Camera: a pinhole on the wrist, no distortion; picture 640 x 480 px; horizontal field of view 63.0 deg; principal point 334.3 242.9 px. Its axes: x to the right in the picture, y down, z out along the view. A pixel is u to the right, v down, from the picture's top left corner.
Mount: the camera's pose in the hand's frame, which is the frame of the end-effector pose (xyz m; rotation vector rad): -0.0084 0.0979 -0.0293 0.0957 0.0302 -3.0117
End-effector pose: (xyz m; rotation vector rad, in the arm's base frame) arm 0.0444 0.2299 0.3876 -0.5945 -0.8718 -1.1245
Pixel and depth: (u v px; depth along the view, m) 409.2 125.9 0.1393
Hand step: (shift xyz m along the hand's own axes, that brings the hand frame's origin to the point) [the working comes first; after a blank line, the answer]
In the camera's frame: 0.0200 -0.0312 0.1393

-0.0408 0.1230 0.1089
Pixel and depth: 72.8 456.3 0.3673
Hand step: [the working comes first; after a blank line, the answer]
In the camera's frame: -0.1839 0.1501 0.3673

0.1702 -0.0364 0.3467
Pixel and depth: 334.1 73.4 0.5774
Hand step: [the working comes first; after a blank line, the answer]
In the camera's frame: -0.0002 -0.1874 0.5774

-0.0680 0.2699 0.5498
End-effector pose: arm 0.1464 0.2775 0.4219 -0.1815 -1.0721 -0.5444
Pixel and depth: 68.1 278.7 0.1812
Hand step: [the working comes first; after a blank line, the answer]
In the camera's frame: -0.0924 0.0124 0.1812

0.0734 0.0930 0.1573
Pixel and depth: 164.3 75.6 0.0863
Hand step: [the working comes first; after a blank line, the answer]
In the camera's frame: -0.0281 -0.0276 0.0863

0.0105 0.1268 0.0591
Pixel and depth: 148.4 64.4 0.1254
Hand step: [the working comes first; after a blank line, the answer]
In the camera's frame: -0.0446 -0.0429 0.1254

0.0225 0.1431 0.0994
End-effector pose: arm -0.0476 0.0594 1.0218 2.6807 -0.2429 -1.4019
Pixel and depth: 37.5 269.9 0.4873
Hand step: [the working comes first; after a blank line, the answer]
In the camera's frame: -0.2770 0.0252 0.4873

0.2388 0.0964 0.4744
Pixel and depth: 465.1 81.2 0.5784
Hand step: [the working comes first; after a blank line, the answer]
In the camera's frame: 0.1449 -0.1791 0.5784

-0.2106 0.2432 0.5413
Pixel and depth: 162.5 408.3 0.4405
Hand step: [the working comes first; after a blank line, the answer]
In the camera's frame: -0.1449 0.1395 0.4405

0.1257 -0.0326 0.4174
